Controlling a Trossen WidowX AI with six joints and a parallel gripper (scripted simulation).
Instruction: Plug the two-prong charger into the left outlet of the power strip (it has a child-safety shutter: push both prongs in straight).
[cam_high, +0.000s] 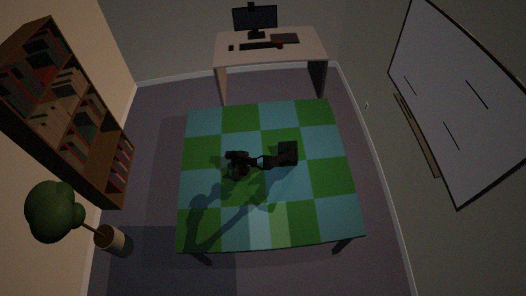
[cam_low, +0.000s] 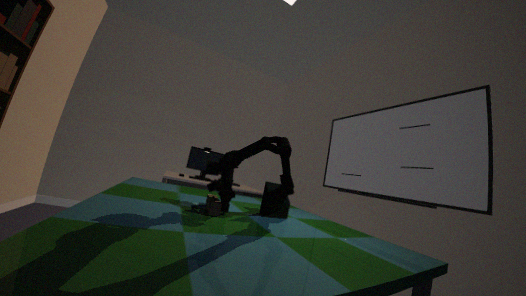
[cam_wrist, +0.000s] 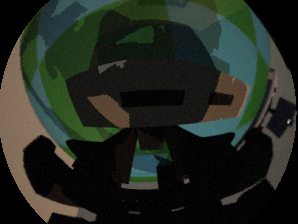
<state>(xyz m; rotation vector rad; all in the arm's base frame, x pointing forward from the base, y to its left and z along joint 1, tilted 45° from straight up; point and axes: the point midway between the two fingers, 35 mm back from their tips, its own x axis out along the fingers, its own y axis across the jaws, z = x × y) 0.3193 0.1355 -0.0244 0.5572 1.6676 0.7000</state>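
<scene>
My gripper tip is now 2 cm short of the dark charger and 1 cm below it.
</scene>
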